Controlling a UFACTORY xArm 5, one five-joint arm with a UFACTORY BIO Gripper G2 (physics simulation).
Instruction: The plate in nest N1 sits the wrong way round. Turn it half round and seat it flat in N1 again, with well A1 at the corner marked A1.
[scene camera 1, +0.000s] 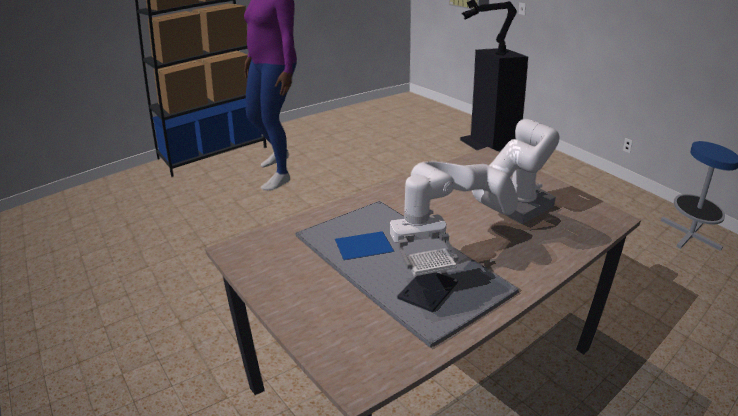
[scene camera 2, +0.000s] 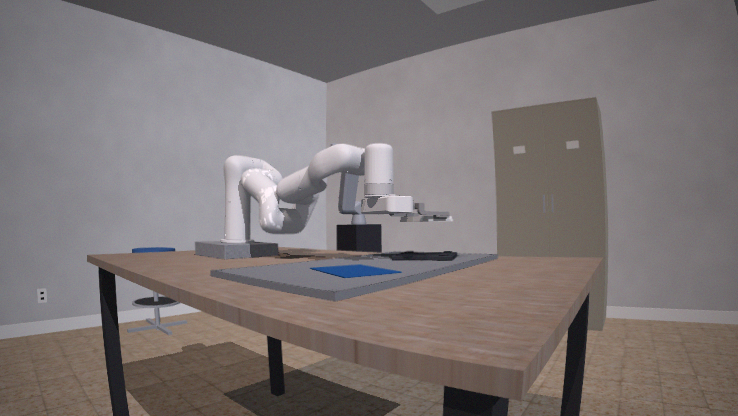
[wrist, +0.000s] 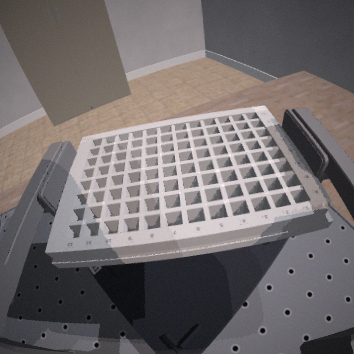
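Note:
My gripper (scene camera 1: 432, 259) (scene camera 2: 438, 216) (wrist: 182, 167) is shut on the white plate (scene camera 1: 431, 262) (scene camera 2: 450, 219) (wrist: 150, 245), one finger at each short side. The plate is in the air, roughly level, wells up. Faint numbers run along its near edge in the wrist view, seemingly 12 and 11 at the left. The black nest (scene camera 1: 426, 297) (scene camera 2: 423, 255) (wrist: 240, 280) lies below, apart from the plate and turned at an angle to it. A small light mark on the nest is partly hidden by the plate; I cannot read which corner is A1.
The nest sits on a grey perforated board (scene camera 1: 372, 279) (scene camera 2: 334, 295) (wrist: 300, 325) on the wooden table (scene camera 1: 289, 289) (scene camera 2: 413, 315). A flat blue pad (scene camera 1: 364, 245) (scene camera 2: 356, 270) lies on the board. A person (scene camera 1: 268, 77) stands beyond the table, near a shelf rack.

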